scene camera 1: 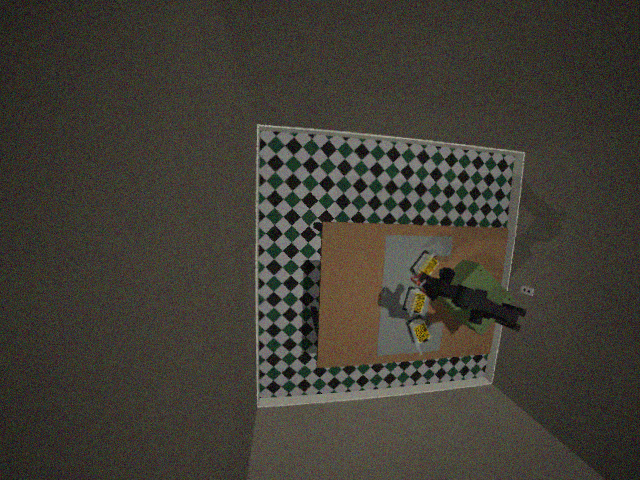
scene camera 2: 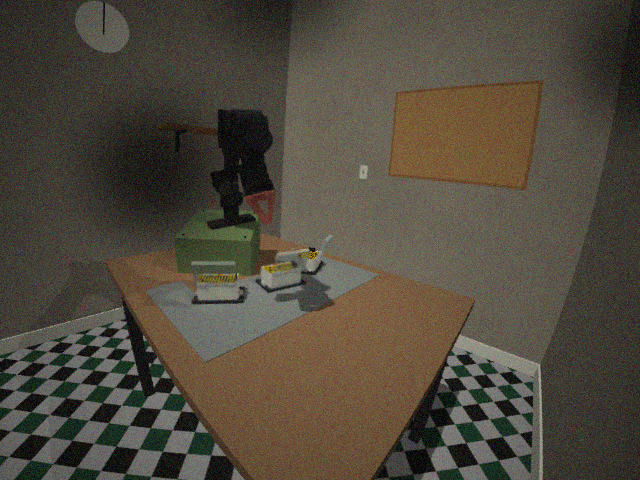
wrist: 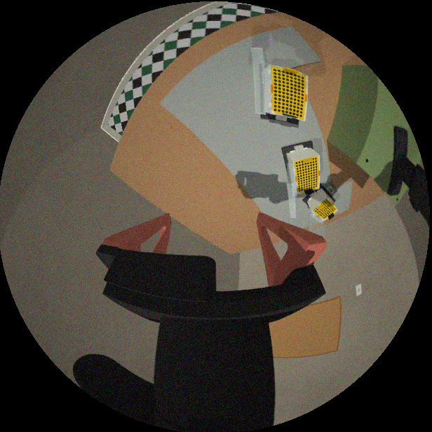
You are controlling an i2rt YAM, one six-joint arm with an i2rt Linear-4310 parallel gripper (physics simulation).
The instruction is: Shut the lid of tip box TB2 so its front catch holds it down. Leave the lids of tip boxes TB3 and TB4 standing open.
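Where they show: gripper, between the fingertips: [scene camera 1: 416,284] [scene camera 2: 268,223]; arm's base, origin of its link: [scene camera 2: 231,222].
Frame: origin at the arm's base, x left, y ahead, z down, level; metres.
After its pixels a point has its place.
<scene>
Three white tip boxes with yellow racks stand on a grey mat; I cannot read which is TB2, TB3 or TB4. The nearest box in the wrist view [scene camera 1: 428,264] @(z 0.122, x -0.173, y 0.301 m) [scene camera 2: 218,290] @(z 0.137, x -0.176, y 0.339 m) [wrist: 288,93] has its clear lid [scene camera 2: 212,266] @(z 0.042, x -0.201, y 0.378 m) [wrist: 258,82] standing open. The middle box [scene camera 1: 417,303] [scene camera 2: 280,277] @(z 0.134, x 0.040, y 0.349 m) [wrist: 306,173] also shows a raised lid [wrist: 292,202]. The third box [scene camera 1: 421,332] [scene camera 2: 312,260] @(z 0.123, x 0.228, y 0.286 m) [wrist: 324,208] has its lid [scene camera 2: 327,240] @(z 0.036, x 0.275, y 0.316 m) tilted up. My gripper [scene camera 1: 417,279] @(z -0.093, x -0.090, y 0.494 m) [scene camera 2: 261,205] [wrist: 213,217] is open and empty, high above the mat, between the first two boxes as seen from above.
The grey mat [scene camera 1: 395,341] @(z 0.178, x 0.361, y 0.348 m) [scene camera 2: 217,335] @(z 0.178, x -0.237, y 0.503 m) [wrist: 210,110] lies on a brown table [scene camera 1: 351,294] @(z 0.181, x 0.097, y 0.710 m) [scene camera 2: 330,382] @(z 0.181, x -0.101, y 0.774 m) [wrist: 165,170]. A green block [scene camera 1: 473,273] @(z 0.036, x -0.180, y 0.058 m) [scene camera 2: 217,253] @(z 0.093, x -0.104, y 0.118 m) [wrist: 355,100] stands beside the boxes, under the arm. The arm's shadow falls beside the middle box.
</scene>
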